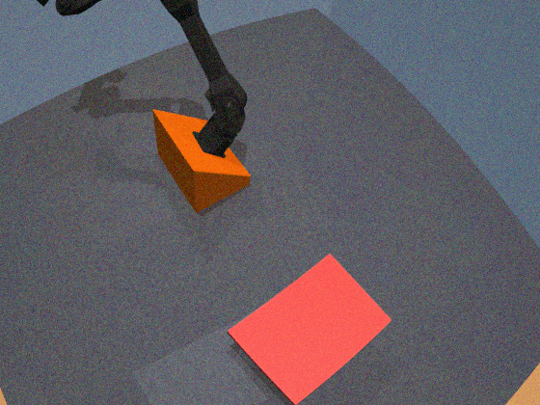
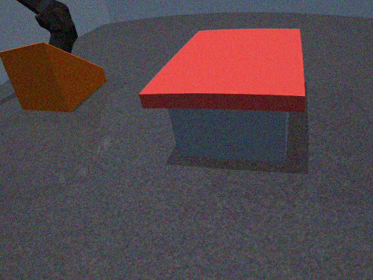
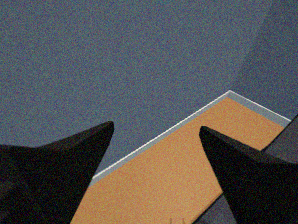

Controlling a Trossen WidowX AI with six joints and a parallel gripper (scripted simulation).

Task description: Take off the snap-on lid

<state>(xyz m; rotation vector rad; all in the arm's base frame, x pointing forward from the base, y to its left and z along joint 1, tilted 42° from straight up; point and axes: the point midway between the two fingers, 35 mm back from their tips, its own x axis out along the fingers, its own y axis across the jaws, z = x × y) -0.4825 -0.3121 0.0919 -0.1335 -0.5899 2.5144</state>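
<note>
My gripper tip is now 97 cm short of the red lid, 19 cm above it and 16 cm to the right of it. The rest, counted from my gripper tip: pale blue storage box (97 cm ahead, 24 cm below, 16 cm to the left).
</note>
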